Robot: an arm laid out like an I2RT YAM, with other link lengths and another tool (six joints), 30 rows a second.
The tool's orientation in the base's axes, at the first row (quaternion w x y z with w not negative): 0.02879, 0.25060, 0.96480, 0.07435
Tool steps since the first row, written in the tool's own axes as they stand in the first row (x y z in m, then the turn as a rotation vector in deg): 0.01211, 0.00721, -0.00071, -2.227, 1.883, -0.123; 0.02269, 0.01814, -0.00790, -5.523, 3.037, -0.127; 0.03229, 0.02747, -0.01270, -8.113, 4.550, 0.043; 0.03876, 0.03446, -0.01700, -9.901, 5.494, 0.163; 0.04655, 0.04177, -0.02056, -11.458, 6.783, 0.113; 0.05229, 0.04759, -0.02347, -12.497, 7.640, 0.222
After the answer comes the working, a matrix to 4 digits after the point.
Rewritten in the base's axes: -0.00718, 0.01204, 0.00162, 2.835, 0.523, 0.459; -0.01184, 0.02571, 0.01025, 6.264, -0.089, 0.706; -0.01619, 0.03783, 0.01629, 9.265, -0.024, 0.824; -0.01889, 0.04647, 0.02152, 11.289, -0.066, 0.888; -0.02251, 0.05612, 0.02604, 13.261, 0.281, 1.169; -0.02501, 0.06357, 0.02973, 14.589, 0.528, 1.216
The tool's axes in the first row as the columns of a matrix, in the base's axes (rounded; the answer above uses it unrounded):
-0.8727, 0.4793, 0.0928
0.4878, 0.8633, 0.1290
-0.0183, 0.1579, -0.9873

